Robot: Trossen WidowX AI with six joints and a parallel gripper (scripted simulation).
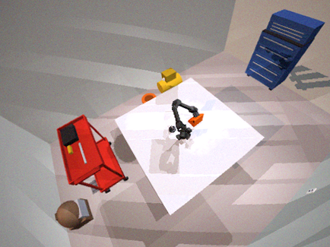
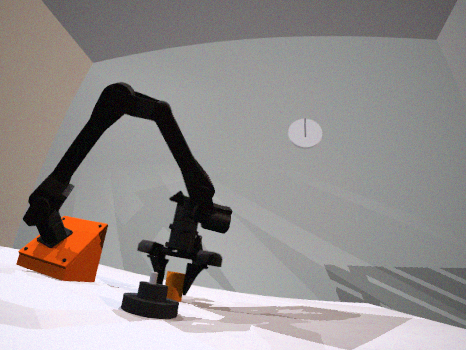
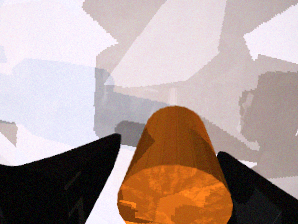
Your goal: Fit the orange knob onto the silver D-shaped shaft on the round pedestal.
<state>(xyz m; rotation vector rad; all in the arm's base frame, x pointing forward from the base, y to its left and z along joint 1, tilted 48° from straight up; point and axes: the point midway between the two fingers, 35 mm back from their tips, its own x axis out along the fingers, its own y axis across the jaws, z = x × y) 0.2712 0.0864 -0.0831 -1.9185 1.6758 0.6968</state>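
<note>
Now: the orange knob 3 cm above my gripper tip. Round my gripper tip: round black pedestal: 16 cm to the right, 5 cm ahead, 1 cm above.
</note>
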